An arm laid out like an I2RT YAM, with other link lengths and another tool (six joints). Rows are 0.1 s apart.
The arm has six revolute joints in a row. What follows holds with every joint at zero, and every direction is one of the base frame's. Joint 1 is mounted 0.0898 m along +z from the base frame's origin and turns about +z. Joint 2 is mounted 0.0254 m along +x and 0.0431 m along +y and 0.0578 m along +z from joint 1 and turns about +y. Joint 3 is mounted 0.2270 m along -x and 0.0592 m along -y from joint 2 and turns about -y. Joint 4 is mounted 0.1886 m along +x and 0.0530 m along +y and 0.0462 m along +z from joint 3 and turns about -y. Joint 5 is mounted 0.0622 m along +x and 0.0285 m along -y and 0.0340 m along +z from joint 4 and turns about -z. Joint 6 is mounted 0.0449 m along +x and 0.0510 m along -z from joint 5 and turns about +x. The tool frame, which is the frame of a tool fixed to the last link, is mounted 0.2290 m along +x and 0.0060 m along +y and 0.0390 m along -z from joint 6; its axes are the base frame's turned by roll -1.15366, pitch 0.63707 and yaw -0.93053 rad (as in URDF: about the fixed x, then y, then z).
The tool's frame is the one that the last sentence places.
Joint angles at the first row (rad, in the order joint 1, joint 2, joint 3, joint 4, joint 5, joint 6):
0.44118 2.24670 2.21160 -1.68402 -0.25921 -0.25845
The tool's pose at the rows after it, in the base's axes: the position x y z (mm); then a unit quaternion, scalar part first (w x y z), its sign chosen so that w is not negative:
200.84 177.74 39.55 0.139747 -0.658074 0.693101 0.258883
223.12 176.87 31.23 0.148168 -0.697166 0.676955 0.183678
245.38 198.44 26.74 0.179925 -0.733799 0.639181 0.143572
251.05 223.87 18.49 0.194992 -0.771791 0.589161 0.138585
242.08 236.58 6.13 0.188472 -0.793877 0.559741 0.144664
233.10 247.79 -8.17 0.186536 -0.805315 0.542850 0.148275
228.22 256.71 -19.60 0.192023 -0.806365 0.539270 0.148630
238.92 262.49 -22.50 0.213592 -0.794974 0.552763 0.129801
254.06 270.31 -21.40 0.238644 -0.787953 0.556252 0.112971
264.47 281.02 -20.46 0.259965 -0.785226 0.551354 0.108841
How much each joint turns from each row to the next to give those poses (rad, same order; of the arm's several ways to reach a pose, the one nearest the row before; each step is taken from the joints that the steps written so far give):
0.10261 0.00004 0.00006 0.03507 0.10605 0.05455
0.09424 0.00034 -0.00005 0.06410 0.15106 0.05647
0.08431 0.00002 -0.00033 0.09190 0.08316 0.00573
0.06979 0.00077 -0.03625 0.09310 0.02289 -0.04809
0.04846 0.00035 -0.06415 0.06527 0.00000 -0.02745
0.04196 -0.00003 -0.07366 0.07592 0.00038 0.00037
0.02631 0.00001 -0.05758 0.06750 0.00153 0.02098
0.00611 0.00002 -0.01713 0.05034 0.03319 0.05036
0.00038 0.00001 0.00001 0.04616 0.03051 0.02288
-0.00001 0.00000 -0.00003 0.04428 0.00649 0.00076

